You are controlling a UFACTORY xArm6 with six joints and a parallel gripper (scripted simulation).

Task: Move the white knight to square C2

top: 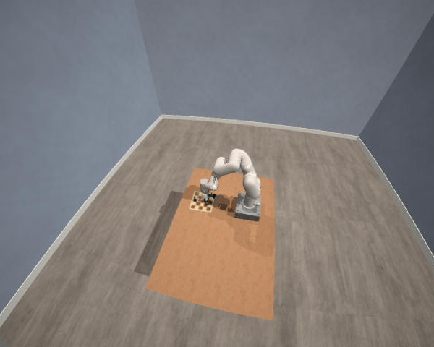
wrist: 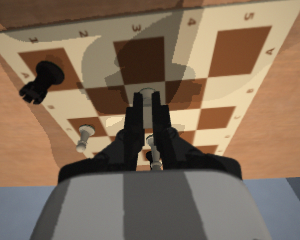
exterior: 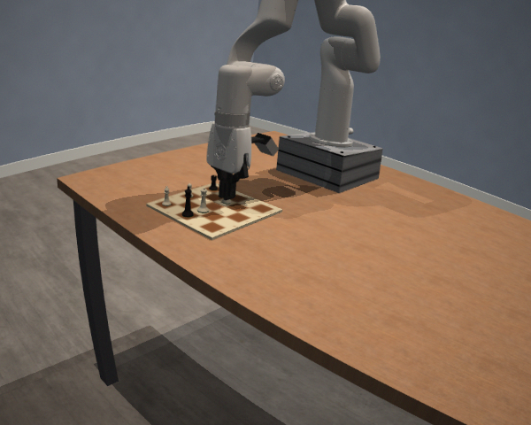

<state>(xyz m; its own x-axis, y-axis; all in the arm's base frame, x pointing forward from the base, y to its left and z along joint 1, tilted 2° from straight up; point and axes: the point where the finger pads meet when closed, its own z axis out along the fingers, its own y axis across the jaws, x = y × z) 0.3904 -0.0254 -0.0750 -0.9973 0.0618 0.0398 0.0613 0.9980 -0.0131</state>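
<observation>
The chessboard lies 40 mm ahead of my hand and 30 mm below it. Also, from my hand: black rook 80 mm to the right, 40 mm behind, 20 mm below; small white piece 80 mm to the right, 40 mm ahead, 20 mm below; pale chess piece 20 mm below.
</observation>
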